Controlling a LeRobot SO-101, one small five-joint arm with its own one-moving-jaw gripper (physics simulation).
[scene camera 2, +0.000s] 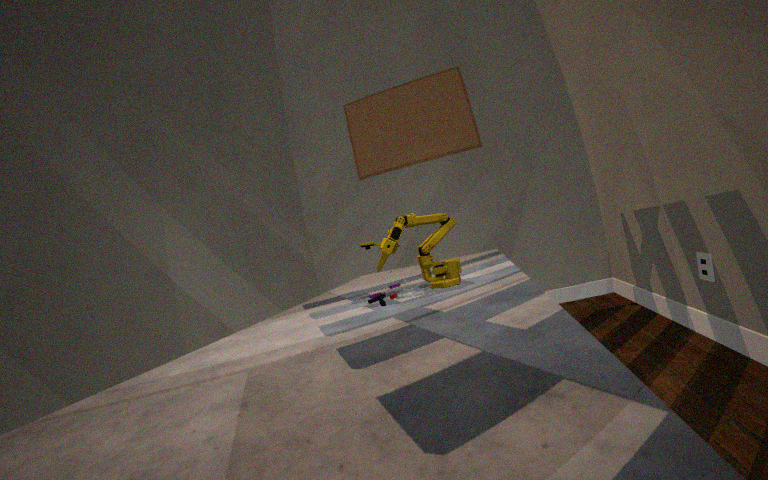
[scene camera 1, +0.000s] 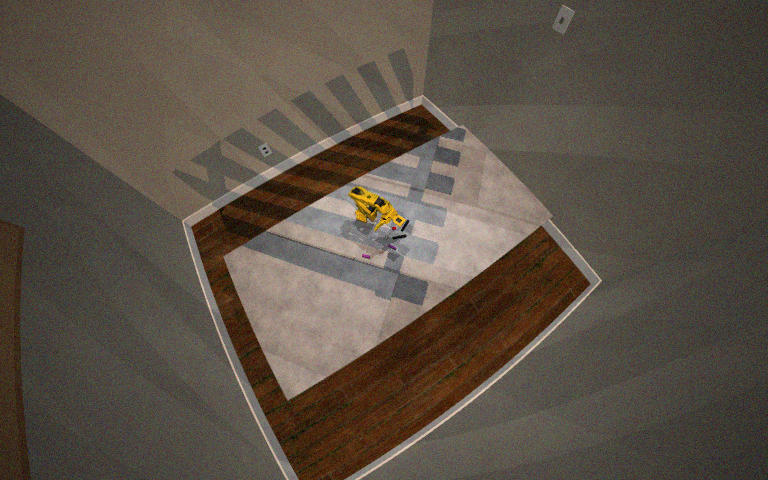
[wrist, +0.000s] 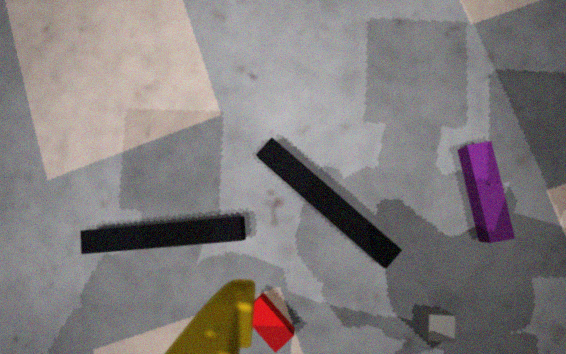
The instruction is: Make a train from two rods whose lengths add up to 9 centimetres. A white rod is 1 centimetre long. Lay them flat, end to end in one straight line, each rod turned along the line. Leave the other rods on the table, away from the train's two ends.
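Where they show: hand, tool point: (scene camera 2: pixel 378 270) (wrist: pixel 253 304); arm's base, link origin: (scene camera 2: pixel 440 285) (scene camera 1: pixel 367 216).
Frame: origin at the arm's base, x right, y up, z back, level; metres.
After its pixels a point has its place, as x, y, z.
Note:
My gripper (scene camera 1: pixel 390 225) @(-0.080, 0.089, -0.161) (scene camera 2: pixel 370 258) @(-0.080, 0.089, -0.161) is fully open and empty above the table; one notched jaw shows in the wrist view. One black rod (wrist: pixel 328 202) @(-0.070, 0.010, -0.188) (scene camera 1: pixel 399 236) @(-0.071, 0.010, -0.188) (scene camera 2: pixel 375 299) @(-0.084, 0.006, -0.188) lies slanted in the wrist view. Another black rod (wrist: pixel 162 234) @(-0.131, 0.010, -0.152) (scene camera 1: pixel 404 225) @(-0.128, 0.009, -0.152) (scene camera 2: pixel 382 303) @(-0.164, 0.008, -0.140) lies to its left, apart and at an angle. A purple rod (wrist: pixel 486 192) @(-0.011, 0.010, -0.213) (scene camera 1: pixel 391 246) @(-0.008, 0.010, -0.211) (scene camera 2: pixel 374 295) @(-0.016, 0.006, -0.215) lies to their right. A second purple rod (scene camera 1: pixel 365 256) @(0.128, 0.009, -0.184) (scene camera 2: pixel 394 285) @(0.119, 0.007, -0.183) lies farther away. A red rod (wrist: pixel 272 322) @(-0.075, 0.010, -0.135) (scene camera 1: pixel 394 228) @(-0.076, 0.008, -0.137) (scene camera 2: pixel 393 296) @(-0.083, 0.006, -0.132) shows beside the jaw. A small white rod (wrist: pixel 442 326) @(-0.012, 0.010, -0.157) lies below the purple one.
The pale table (scene camera 1: pixel 334 316) @(0.405, 0.000, -0.352) (scene camera 2: pixel 294 396) @(-0.615, 0.000, -0.118) carries broad shadow bands. The arm's yellow base (scene camera 2: pixel 444 272) @(-0.020, 0.040, 0.021) stands on it beside the rods. The wooden floor (scene camera 1: pixel 453 350) (scene camera 2: pixel 679 350) shows beyond its edges.

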